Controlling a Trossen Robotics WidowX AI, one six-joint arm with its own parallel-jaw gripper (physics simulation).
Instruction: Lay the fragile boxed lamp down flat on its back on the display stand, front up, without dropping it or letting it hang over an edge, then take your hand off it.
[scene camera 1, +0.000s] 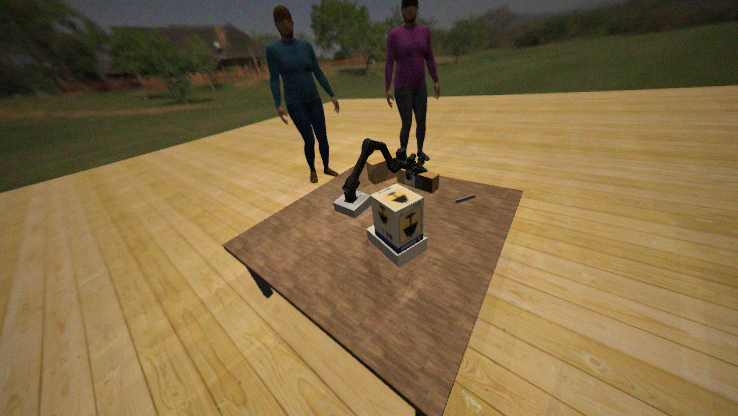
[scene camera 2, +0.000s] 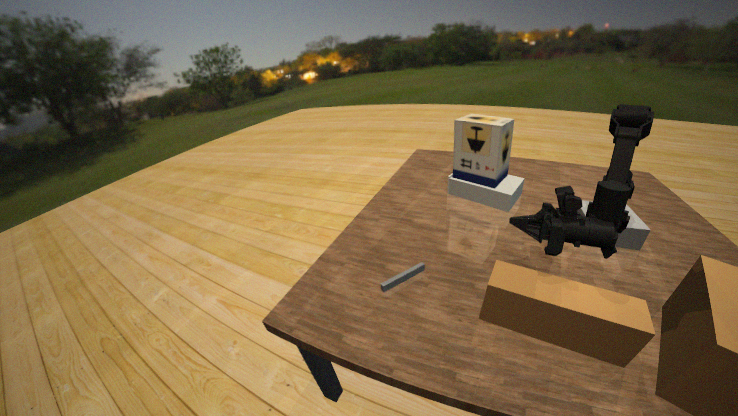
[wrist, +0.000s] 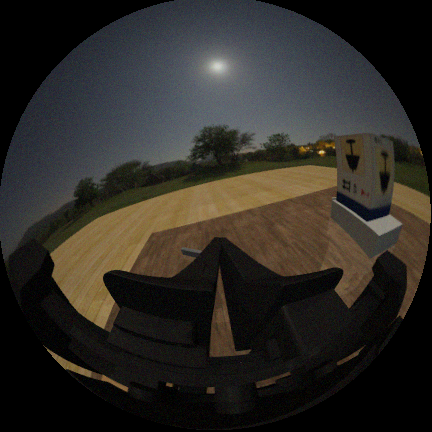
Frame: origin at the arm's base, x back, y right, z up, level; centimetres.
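Seen in the pictures: gripper, fingertip midpoint: (scene camera 1: 427, 170) (scene camera 2: 509, 220) (wrist: 218, 242); arm's base, link origin: (scene camera 1: 350, 199).
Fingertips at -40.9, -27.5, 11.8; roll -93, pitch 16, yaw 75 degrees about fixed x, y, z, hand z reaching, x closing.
Offsets run from my fingertips to a thing's middle, as dx, dy, dz. Level surfaces: height alone.
The boxed lamp (scene camera 1: 397, 219) (scene camera 2: 481, 150) (wrist: 364, 175), a white box with yellow lamp pictures and a blue band at its bottom, stands upright on the white display stand (scene camera 1: 411, 254) (scene camera 2: 485, 194) (wrist: 359, 231). Part of the stand's top shows beside it. My gripper (scene camera 2: 511, 220) (wrist: 218, 242) is shut and empty. It is held above the table, apart from the box; in the wrist view the box is to the right of the fingers. In scene camera 1 the fingers are too small to tell apart.
A grey bar {-23.3, -2.4, -17.2} (scene camera 1: 465, 198) (scene camera 2: 403, 276) (wrist: 191, 252) lies on the wooden table {dz -18.3} (scene camera 1: 320, 258) (scene camera 2: 361, 320). A low brown block {+10.8, -13.0, -12.8} (scene camera 1: 427, 181) (scene camera 2: 568, 310) and a taller brown box {+38.5, -18.6, -10.3} (scene camera 1: 378, 172) (scene camera 2: 692, 341) stand near the arm. Two people stand behind the table in scene camera 1.
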